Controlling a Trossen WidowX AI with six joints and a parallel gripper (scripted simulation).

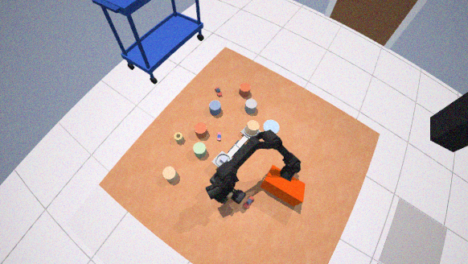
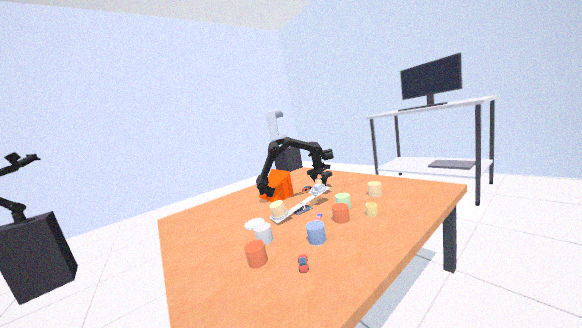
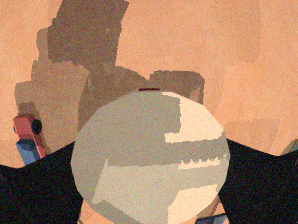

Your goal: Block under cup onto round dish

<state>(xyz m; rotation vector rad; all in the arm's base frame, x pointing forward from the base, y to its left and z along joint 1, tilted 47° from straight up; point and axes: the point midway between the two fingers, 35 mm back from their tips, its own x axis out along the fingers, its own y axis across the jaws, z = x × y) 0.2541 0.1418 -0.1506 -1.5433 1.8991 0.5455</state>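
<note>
My gripper tip is 7 cm past the pale blue round dish, 48 cm to the left of it and 4 cm above it. Round my gripper tip: small white balance: 6 cm ahead, 25 cm to the right, 2 cm below; then blue cup: 31 cm ahead, 43 cm to the right; then green cup: 23 cm ahead, 15 cm to the right.
</note>
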